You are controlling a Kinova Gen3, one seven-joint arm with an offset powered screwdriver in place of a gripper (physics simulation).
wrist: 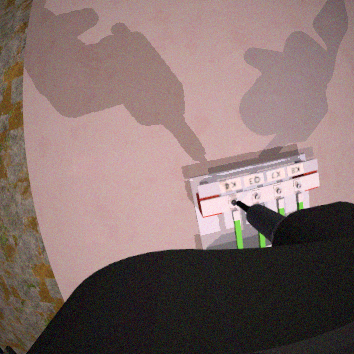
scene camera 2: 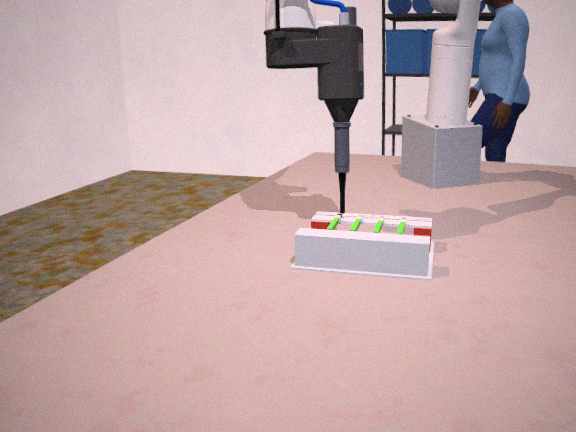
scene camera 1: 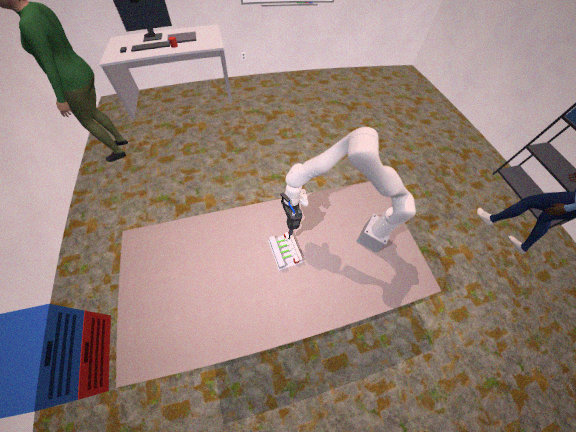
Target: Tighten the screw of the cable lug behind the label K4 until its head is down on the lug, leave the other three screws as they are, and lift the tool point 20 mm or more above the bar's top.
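Frame: origin at the arm's base, x ahead, y right, z down, level; metres.
Seen in the pictures: end effector, tool point: (wrist: 237,202) (scene camera 2: 342,214) (scene camera 1: 288,239); arm's base, origin of the base link: (scene camera 2: 445,121) (scene camera 1: 379,230).
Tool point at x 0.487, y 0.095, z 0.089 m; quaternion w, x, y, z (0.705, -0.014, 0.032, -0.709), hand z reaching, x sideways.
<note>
Pixels of each thing's middle, then the offset from my tool point to it. Level surfaces: height alone.
- screw, body centre: (wrist: 232,201) dx +0.000, dy +0.005, dz +0.008 m
- label K4, body centre: (wrist: 230,184) dx -0.022, dy +0.007, dz +0.007 m
- pink table top, its level: dz +0.049 m
My gripper, a dark powered screwdriver with a thin black bit (scene camera 1: 289,236) (scene camera 2: 342,212) (wrist: 237,203), has no fingers. It points down, its tip at the screw (wrist: 233,202) behind the label K4 (wrist: 231,185), at the left end of the row in the wrist view. The tip seems to meet the screw head; any small gap, and how far the head is down, are too small to tell. The other three screws (wrist: 256,196) (wrist: 278,191) (wrist: 298,185) stand apart from the bit along the white bar (wrist: 215,205) (scene camera 2: 422,220). Green cables (scene camera 2: 355,225) (wrist: 238,234) run from the lugs.
A white front wall (scene camera 2: 362,253) and red end blocks (scene camera 2: 422,232) belong to the fixture. The arm's grey base (scene camera 1: 376,234) (scene camera 2: 440,152) stands on the pink table top (scene camera 1: 200,300) (scene camera 2: 250,340). A person in green (scene camera 1: 57,60) and one in blue (scene camera 2: 506,60) stand beyond it.
</note>
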